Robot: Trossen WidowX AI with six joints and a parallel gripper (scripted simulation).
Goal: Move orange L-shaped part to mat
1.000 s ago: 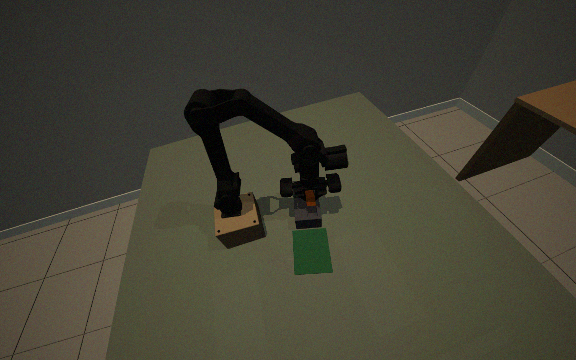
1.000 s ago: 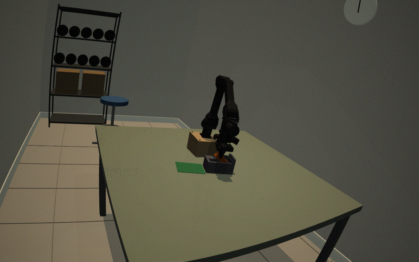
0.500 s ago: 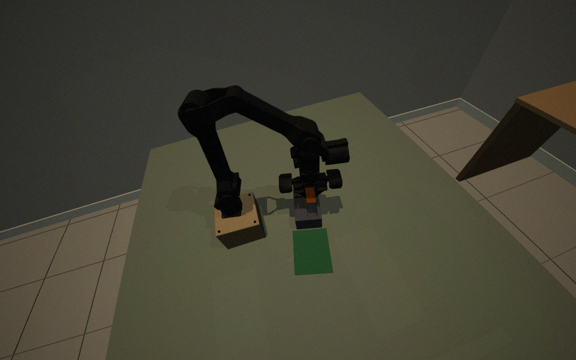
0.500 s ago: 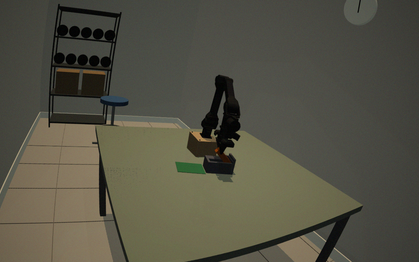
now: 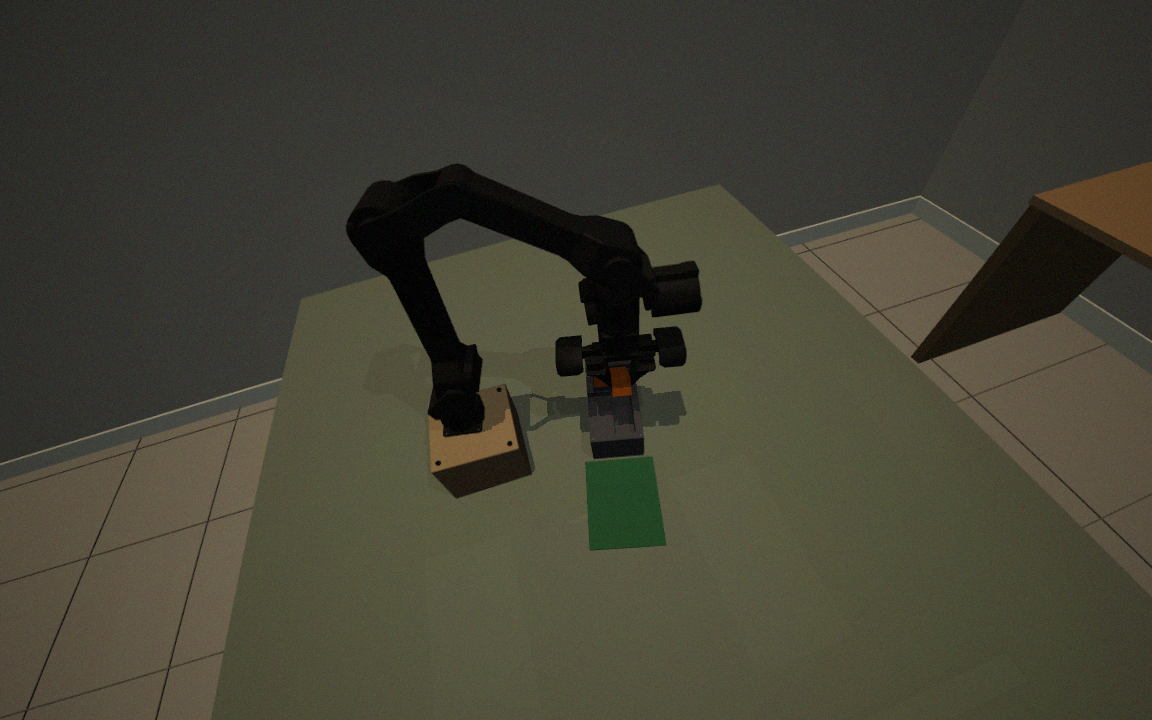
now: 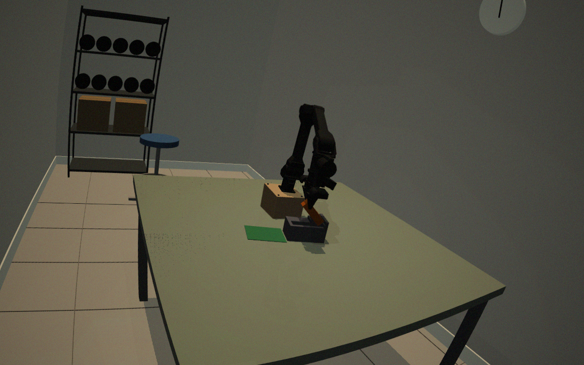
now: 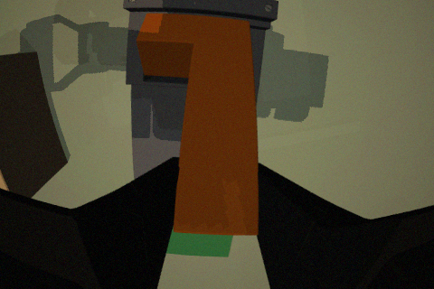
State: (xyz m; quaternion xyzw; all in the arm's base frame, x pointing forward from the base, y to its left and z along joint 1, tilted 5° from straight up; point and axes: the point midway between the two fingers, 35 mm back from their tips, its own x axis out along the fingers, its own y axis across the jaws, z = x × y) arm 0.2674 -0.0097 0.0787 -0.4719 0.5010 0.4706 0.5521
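The green mat is 150 mm below my gripper tip, 140 mm to the right of it and 30 mm behind it. From my gripper tip the other things lie so: orange L-shaped part (30 mm to the left, 30 mm below, 10 mm behind).
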